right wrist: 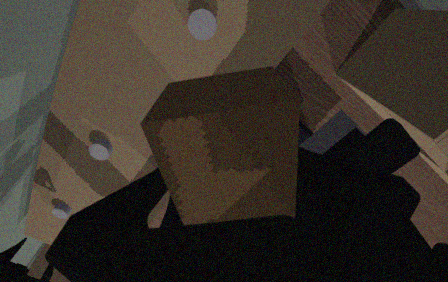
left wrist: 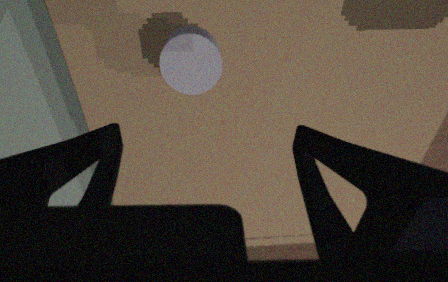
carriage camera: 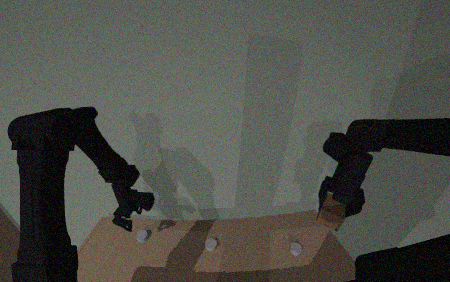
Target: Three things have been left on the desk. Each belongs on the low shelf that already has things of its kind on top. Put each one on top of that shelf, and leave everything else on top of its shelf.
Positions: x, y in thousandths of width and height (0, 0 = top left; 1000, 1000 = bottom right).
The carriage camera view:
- my left gripper: 299, 789
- my right gripper: 732, 757
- brown block: 739, 757
